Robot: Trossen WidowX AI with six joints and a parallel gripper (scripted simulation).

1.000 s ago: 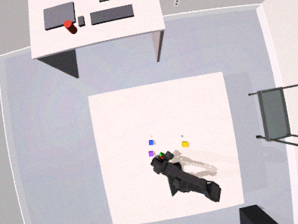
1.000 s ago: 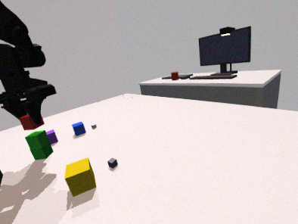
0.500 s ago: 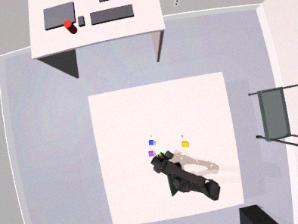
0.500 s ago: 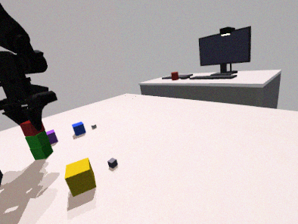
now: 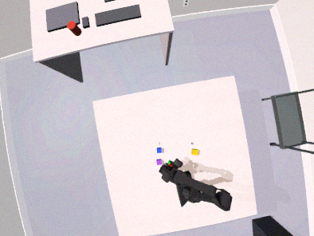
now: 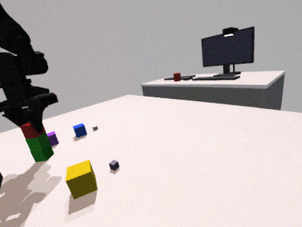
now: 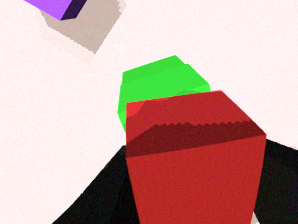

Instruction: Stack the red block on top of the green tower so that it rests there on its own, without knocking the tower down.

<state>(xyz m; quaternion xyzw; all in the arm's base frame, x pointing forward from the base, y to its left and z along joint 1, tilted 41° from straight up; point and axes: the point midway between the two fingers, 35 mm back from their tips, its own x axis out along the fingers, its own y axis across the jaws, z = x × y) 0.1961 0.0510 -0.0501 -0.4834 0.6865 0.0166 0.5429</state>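
Now: the red block 10 mm above my gripper tip. From my gripper tip the other things lie so: yellow block: 220 mm to the right, 70 mm ahead, 60 mm below; then purple block: 90 mm to the left, 60 mm below, 20 mm ahead; then blue block: 130 mm ahead, 80 mm to the left, 60 mm below.
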